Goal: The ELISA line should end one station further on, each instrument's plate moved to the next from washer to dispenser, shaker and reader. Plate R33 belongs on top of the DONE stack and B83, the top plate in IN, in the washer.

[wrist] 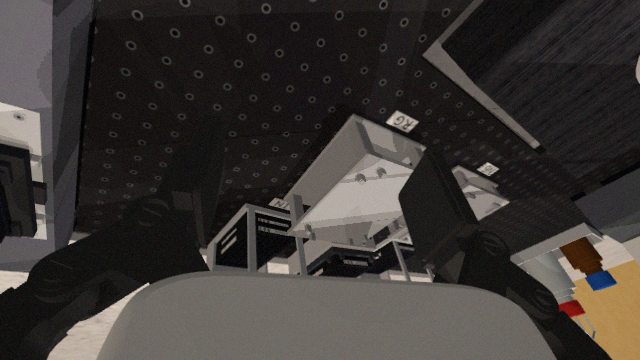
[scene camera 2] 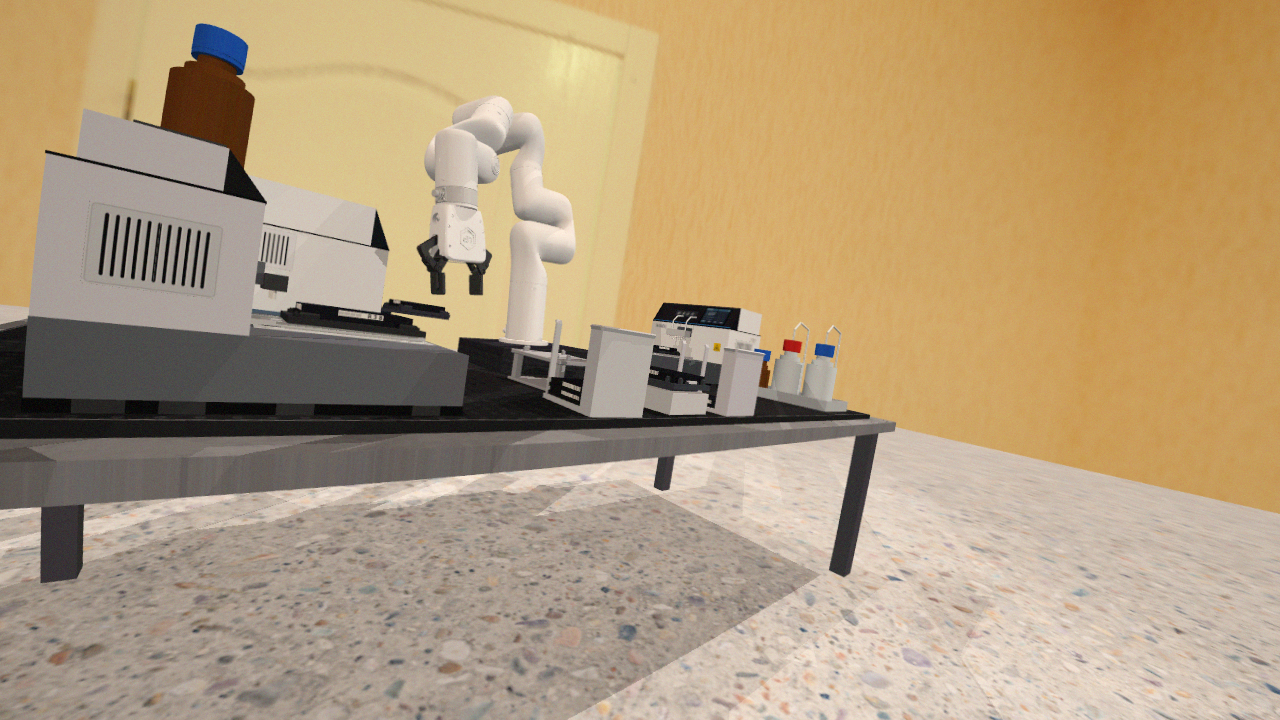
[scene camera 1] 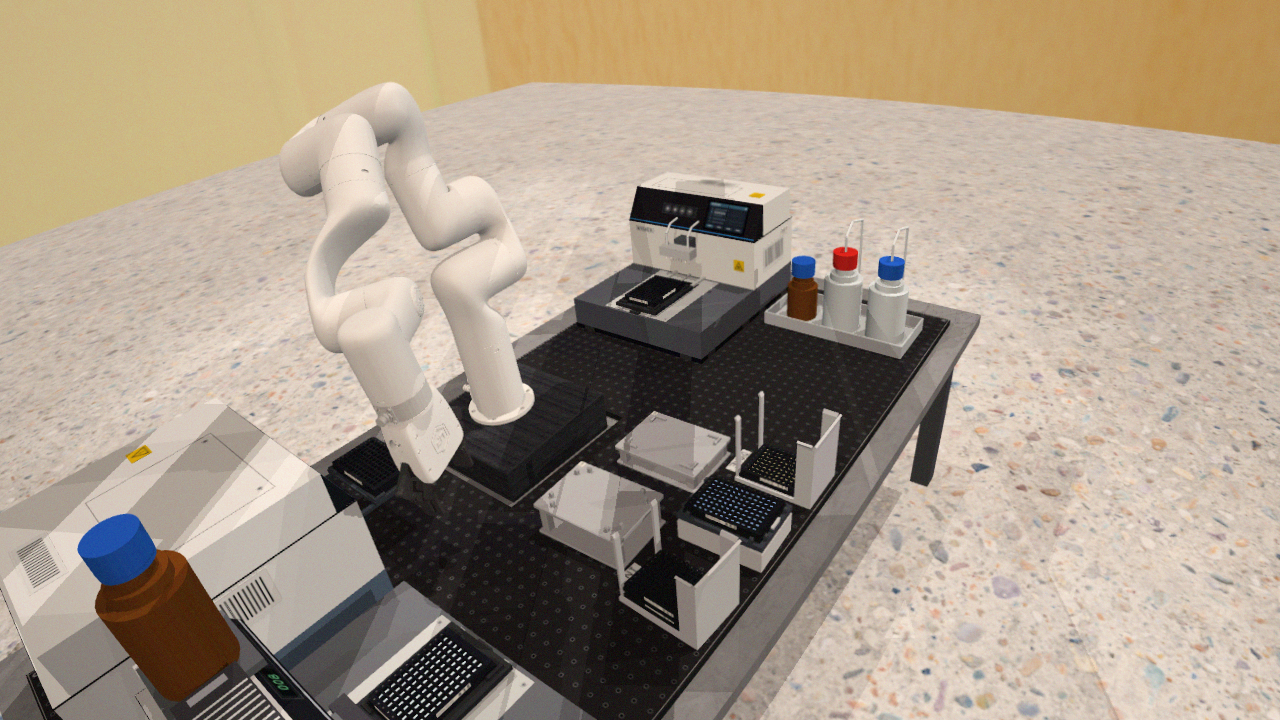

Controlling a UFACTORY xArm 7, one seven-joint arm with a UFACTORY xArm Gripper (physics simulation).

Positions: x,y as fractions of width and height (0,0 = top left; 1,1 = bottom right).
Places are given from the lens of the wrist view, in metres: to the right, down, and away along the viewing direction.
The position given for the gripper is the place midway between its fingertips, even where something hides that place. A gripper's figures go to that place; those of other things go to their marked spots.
gripper (wrist: 0.51,0.45): 0.00, -0.01, 0.12
blue-welled plate (wrist: 0.55,0.74): 0.05, 0.14, 0.46
rack (wrist: 0.39,0.58): -0.10, 0.04, 0.39
red-capped bottle (wrist: 0.85,0.75): 0.64, 0.25, 0.77
The marked spots on the red-capped bottle and the rack are 0.85 m apart.
